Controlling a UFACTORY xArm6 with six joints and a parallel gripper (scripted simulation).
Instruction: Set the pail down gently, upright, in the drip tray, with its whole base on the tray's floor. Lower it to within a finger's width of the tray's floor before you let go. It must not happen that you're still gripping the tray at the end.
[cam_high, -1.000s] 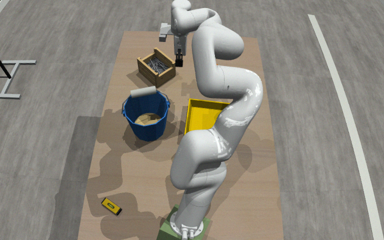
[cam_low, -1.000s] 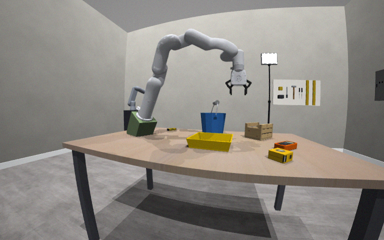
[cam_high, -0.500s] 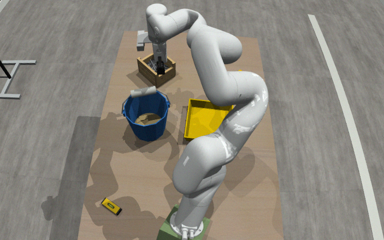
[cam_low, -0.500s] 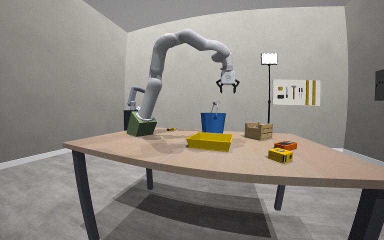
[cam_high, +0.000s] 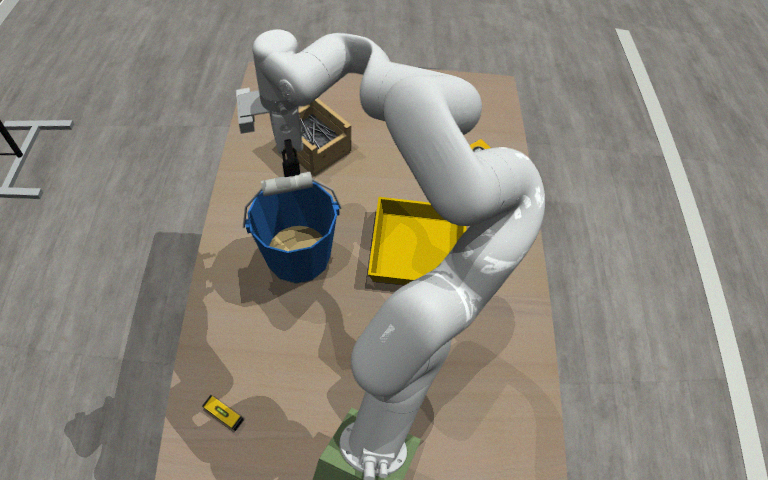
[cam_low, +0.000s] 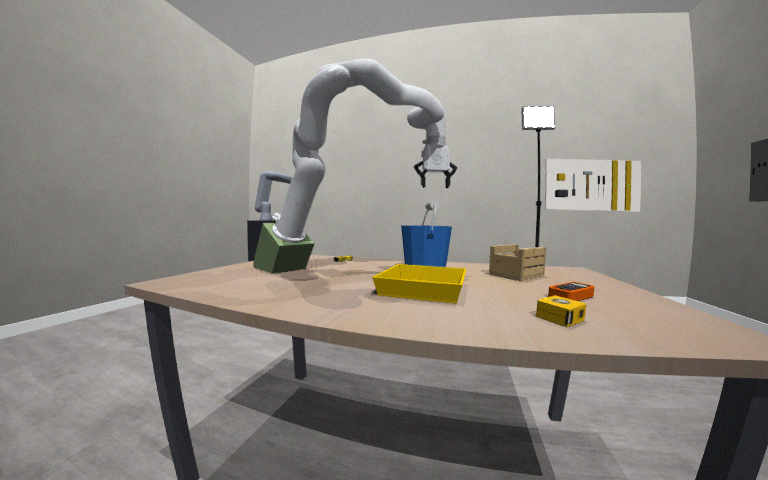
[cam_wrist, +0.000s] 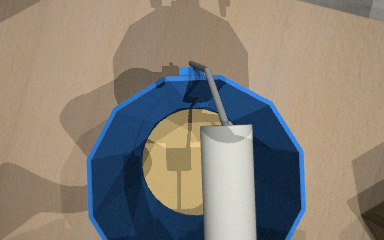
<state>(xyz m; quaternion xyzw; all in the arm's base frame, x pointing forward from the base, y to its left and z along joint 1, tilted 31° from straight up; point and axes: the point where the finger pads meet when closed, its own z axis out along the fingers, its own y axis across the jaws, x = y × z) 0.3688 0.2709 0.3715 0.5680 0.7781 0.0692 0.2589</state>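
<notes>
Now: hand 18 cm above the blue pail, 3 cm past it and 1 cm to the right of it. The rest, counted from my hand: yellow drip tray (32 cm below, 29 cm to the right, 1 cm behind).
</notes>
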